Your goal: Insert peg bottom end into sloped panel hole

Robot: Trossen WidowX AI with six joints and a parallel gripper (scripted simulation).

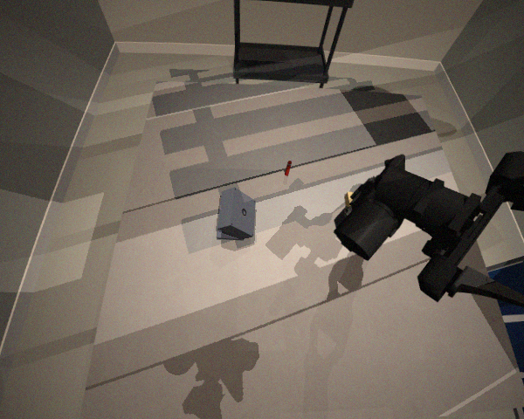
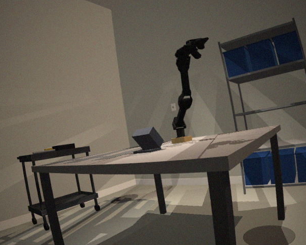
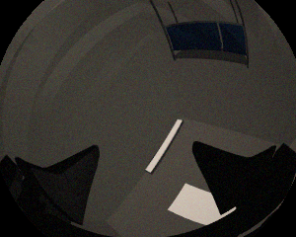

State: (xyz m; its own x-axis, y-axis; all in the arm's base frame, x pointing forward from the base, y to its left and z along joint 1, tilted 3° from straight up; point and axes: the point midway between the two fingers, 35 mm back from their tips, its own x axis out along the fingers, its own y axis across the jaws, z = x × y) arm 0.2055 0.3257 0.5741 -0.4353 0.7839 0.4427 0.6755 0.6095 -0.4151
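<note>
The red peg lies 80 mm ahead of my gripper tip, 540 mm to the right of it and 580 mm below it. From my gripper tip the other things lie so: grey-blue panel block (290 mm ahead, 360 mm to the right, 560 mm below).
</note>
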